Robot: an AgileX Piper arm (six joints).
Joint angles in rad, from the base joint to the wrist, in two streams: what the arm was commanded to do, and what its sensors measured. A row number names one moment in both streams.
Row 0, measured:
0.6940, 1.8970, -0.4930, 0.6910, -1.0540, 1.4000
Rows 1 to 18, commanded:
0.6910, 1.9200, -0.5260, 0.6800, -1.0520, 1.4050
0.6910, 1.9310, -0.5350, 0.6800, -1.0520, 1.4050
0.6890, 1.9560, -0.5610, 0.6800, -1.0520, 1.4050
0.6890, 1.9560, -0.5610, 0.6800, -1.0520, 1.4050
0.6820, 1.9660, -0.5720, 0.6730, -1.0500, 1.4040
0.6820, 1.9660, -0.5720, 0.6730, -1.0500, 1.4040
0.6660, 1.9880, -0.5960, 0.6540, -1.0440, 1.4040
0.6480, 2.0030, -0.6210, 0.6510, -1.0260, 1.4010
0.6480, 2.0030, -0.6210, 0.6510, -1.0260, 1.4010
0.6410, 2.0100, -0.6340, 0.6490, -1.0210, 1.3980
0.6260, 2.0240, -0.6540, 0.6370, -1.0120, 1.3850
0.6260, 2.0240, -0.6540, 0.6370, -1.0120, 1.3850
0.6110, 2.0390, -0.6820, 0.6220, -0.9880, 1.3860
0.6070, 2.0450, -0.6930, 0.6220, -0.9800, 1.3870
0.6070, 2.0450, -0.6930, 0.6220, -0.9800, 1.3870
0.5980, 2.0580, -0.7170, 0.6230, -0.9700, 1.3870
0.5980, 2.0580, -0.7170, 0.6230, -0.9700, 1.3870
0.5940, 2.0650, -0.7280, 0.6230, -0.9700, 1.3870
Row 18, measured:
0.6080, 2.0530, -0.6950, 0.6350, -0.9870, 1.3980
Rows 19 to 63, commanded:
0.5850, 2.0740, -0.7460, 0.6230, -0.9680, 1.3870
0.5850, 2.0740, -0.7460, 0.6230, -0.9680, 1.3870
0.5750, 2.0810, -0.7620, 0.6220, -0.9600, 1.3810
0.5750, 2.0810, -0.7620, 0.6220, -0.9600, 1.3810
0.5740, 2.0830, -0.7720, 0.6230, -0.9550, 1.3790
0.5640, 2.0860, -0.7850, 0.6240, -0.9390, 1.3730
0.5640, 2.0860, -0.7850, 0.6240, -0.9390, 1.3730
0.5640, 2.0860, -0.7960, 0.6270, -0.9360, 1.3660
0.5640, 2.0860, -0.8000, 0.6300, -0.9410, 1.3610
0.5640, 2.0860, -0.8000, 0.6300, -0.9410, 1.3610
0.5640, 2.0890, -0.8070, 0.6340, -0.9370, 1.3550
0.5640, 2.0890, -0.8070, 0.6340, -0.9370, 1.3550
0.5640, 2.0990, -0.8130, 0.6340, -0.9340, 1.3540
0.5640, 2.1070, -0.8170, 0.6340, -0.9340, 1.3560
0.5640, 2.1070, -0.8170, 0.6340, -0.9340, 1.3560
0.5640, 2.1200, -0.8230, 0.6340, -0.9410, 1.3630
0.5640, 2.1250, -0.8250, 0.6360, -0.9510, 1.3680
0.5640, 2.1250, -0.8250, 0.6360, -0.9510, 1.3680
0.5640, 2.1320, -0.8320, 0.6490, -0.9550, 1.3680
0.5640, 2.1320, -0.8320, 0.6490, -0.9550, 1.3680
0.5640, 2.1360, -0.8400, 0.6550, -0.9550, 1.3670
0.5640, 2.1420, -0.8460, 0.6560, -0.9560, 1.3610
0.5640, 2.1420, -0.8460, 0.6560, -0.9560, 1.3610
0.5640, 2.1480, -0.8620, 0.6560, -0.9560, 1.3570
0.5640, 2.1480, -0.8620, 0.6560, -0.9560, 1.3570
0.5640, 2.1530, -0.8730, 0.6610, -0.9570, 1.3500
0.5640, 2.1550, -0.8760, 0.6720, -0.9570, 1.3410
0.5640, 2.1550, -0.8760, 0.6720, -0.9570, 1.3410
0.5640, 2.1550, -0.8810, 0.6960, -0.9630, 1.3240
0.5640, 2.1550, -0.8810, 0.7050, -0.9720, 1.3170
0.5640, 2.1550, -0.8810, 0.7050, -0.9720, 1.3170
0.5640, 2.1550, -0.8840, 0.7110, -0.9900, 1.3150
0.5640, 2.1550, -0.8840, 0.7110, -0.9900, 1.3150
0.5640, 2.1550, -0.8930, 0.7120, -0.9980, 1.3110
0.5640, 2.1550, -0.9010, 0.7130, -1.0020, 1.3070
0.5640, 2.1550, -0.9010, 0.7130, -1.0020, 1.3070
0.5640, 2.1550, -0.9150, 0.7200, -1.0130, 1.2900
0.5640, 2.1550, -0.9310, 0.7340, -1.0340, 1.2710
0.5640, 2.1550, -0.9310, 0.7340, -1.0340, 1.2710
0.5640, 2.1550, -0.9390, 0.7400, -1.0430, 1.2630
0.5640, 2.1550, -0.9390, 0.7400, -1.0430, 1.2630
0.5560, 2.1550, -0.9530, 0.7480, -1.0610, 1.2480
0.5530, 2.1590, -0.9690, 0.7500, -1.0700, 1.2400
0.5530, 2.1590, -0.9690, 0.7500, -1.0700, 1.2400
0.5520, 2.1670, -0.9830, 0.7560, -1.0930, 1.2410
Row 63, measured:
0.5750, 2.1640, -0.9130, 0.7820, -0.9330, 1.2650
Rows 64 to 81, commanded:
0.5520, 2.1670, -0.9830, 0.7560, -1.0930, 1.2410
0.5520, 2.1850, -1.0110, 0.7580, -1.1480, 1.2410
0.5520, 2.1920, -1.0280, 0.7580, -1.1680, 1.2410
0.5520, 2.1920, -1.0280, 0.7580, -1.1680, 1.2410
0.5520, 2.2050, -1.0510, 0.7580, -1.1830, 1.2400
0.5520, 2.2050, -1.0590, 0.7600, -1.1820, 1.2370
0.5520, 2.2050, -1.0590, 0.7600, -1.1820, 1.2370
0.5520, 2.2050, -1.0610, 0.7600, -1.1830, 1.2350
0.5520, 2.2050, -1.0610, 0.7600, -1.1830, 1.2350
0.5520, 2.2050, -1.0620, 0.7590, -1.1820, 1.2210
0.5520, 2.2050, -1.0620, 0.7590, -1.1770, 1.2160
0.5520, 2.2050, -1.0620, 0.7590, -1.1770, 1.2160
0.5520, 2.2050, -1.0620, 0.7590, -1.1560, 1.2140
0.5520, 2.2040, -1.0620, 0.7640, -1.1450, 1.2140
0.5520, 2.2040, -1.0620, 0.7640, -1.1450, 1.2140
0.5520, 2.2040, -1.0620, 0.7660, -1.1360, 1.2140
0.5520, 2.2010, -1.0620, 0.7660, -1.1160, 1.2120
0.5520, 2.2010, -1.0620, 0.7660, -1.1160, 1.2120
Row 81, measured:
0.5940, 2.2100, -0.9740, 0.8800, -0.9600, 1.2200
